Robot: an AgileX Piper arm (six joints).
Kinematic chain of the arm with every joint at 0, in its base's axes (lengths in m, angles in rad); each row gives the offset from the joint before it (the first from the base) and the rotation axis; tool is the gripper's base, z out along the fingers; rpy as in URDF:
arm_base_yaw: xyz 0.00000 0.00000 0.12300 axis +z
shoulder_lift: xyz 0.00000 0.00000 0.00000 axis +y
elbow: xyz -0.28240 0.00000 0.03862 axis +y
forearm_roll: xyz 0.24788 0.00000 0.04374 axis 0.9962 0 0.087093
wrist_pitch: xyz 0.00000 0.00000 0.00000 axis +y
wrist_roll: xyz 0.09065 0.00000 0.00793 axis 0.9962 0 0.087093
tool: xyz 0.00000 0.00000 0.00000 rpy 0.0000 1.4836 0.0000
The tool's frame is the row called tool.
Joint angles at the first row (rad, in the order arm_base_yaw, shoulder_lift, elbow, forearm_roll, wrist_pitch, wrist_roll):
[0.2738 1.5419 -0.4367 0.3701 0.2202 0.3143]
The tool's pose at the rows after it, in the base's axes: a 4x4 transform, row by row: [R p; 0 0 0 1], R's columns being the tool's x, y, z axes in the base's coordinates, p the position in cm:
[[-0.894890, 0.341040, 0.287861, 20.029], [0.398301, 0.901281, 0.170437, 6.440], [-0.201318, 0.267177, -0.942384, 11.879], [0, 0, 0, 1]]
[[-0.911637, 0.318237, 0.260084, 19.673], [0.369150, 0.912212, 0.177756, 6.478], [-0.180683, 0.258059, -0.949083, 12.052], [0, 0, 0, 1]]
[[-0.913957, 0.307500, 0.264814, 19.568], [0.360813, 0.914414, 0.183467, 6.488], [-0.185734, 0.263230, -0.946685, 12.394], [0, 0, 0, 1]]
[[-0.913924, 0.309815, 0.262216, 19.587], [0.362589, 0.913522, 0.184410, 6.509], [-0.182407, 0.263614, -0.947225, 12.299], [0, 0, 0, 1]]
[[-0.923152, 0.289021, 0.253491, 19.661], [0.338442, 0.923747, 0.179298, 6.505], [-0.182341, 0.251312, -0.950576, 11.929], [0, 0, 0, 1]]
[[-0.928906, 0.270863, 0.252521, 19.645], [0.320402, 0.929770, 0.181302, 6.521], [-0.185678, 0.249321, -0.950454, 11.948], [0, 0, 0, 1]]
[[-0.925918, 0.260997, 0.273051, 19.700], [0.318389, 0.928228, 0.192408, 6.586], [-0.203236, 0.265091, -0.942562, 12.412], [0, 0, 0, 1]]
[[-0.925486, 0.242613, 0.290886, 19.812], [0.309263, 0.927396, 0.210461, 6.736], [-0.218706, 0.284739, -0.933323, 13.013], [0, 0, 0, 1]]
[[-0.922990, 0.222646, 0.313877, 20.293], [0.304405, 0.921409, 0.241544, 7.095], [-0.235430, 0.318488, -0.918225, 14.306], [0, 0, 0, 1]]
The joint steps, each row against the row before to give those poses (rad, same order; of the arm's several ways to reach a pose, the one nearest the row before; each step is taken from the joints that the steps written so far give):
[0.0000 0.0000 0.0000 0.0039 0.0181 0.0000]
[0.0000 -0.0129 0.0000 0.0000 0.0412 -0.0253]
[0.0000 -0.0180 0.0000 0.0001 0.0121 -0.0079]
[0.0000 0.0051 0.0000 0.0086 -0.0020 -0.0062]
[0.0000 0.0189 0.0000 0.0024 -0.0088 -0.0293]
[0.0000 -0.0010 0.0000 0.0056 0.0020 -0.0245]
[0.0000 -0.0203 -0.0018 0.0200 0.0000 -0.0223]
[0.0000 -0.0222 -0.0076 0.0328 0.0103 -0.0406]
[0.0000 -0.0337 -0.0327 0.0267 0.0389 -0.0253]

